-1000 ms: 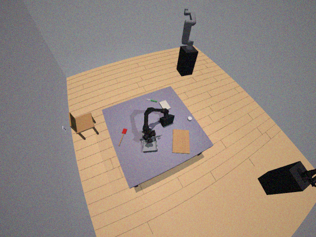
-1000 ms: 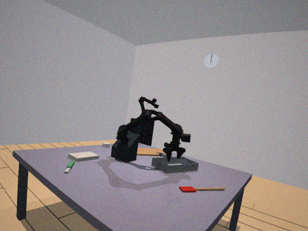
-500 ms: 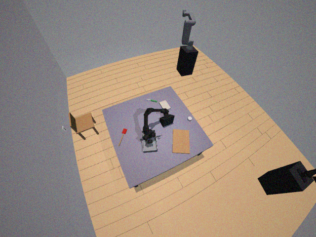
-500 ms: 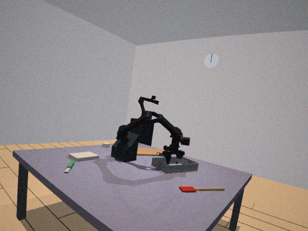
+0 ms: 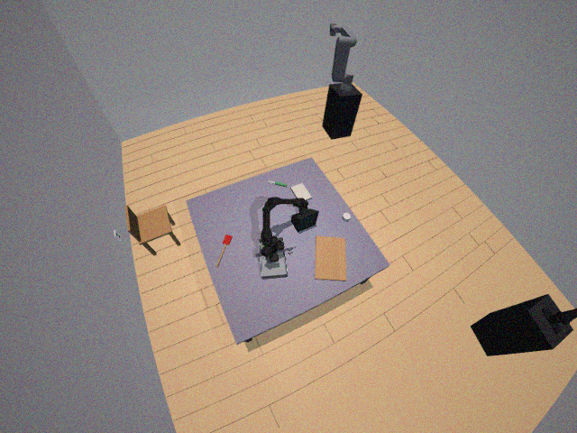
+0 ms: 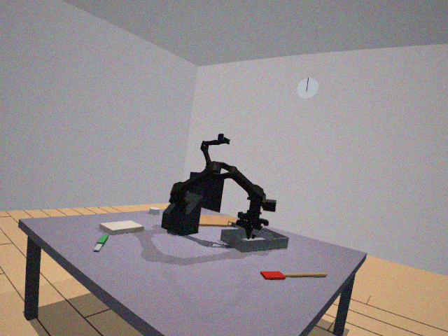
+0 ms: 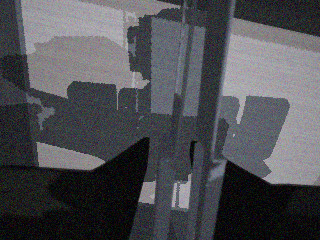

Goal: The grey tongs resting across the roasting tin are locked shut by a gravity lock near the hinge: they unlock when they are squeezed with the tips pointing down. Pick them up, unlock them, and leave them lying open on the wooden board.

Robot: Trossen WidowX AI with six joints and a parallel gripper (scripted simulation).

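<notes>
My gripper tip is 1 cm short of the roasting tin and 3 cm to the right of it. The rest, counted from my gripper tip: red spatula 34 cm ahead, 18 cm to the right, 2 cm below; then wooden board 42 cm behind, 16 cm to the left, 2 cm below.
</notes>
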